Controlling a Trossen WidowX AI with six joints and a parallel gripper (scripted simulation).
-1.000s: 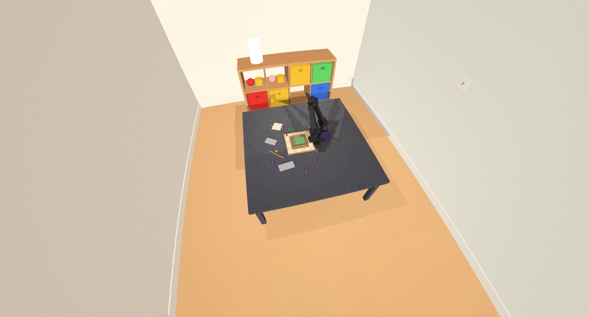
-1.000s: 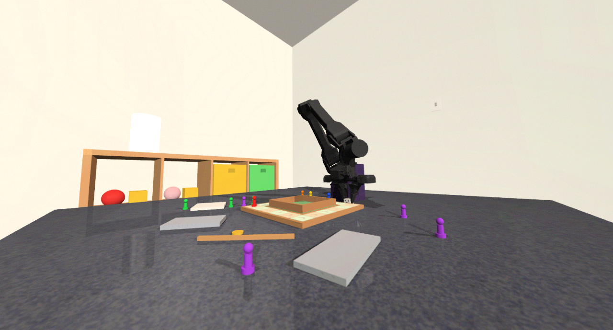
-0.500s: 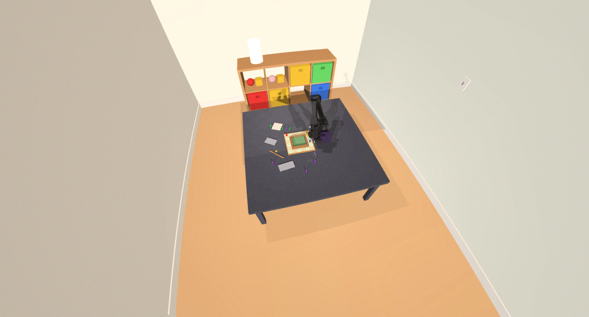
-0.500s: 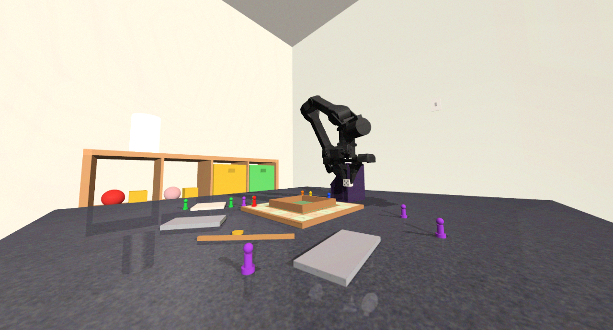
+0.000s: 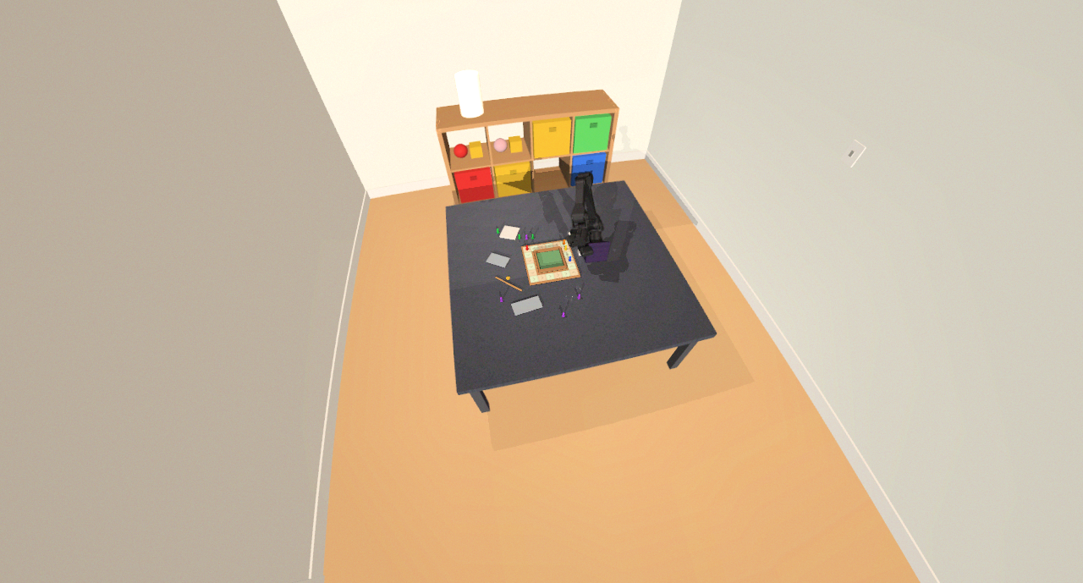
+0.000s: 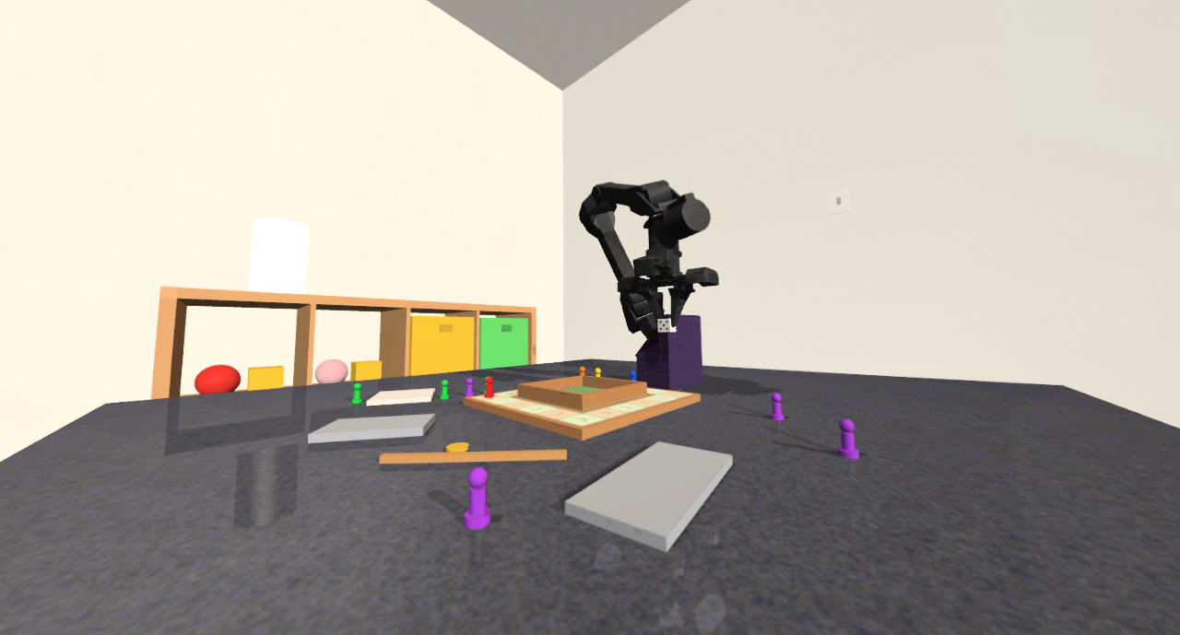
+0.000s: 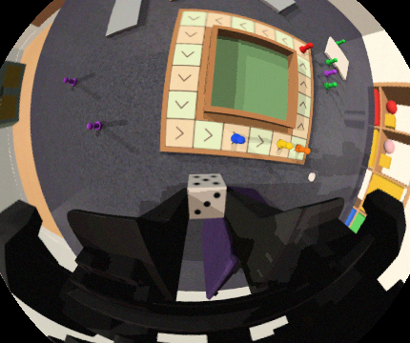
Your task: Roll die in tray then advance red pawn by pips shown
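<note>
My gripper tip is 26 cm short of the red pawn, 20 cm to the left of it and 10 cm above it. The rest, counted from my gripper tip: yellow pawn (14 cm to the right, 10 cm below, 4 cm ahead); then blue pawn (10 cm below, 5 cm to the right, 4 cm ahead); then white die (right at my gripper tip).
</note>
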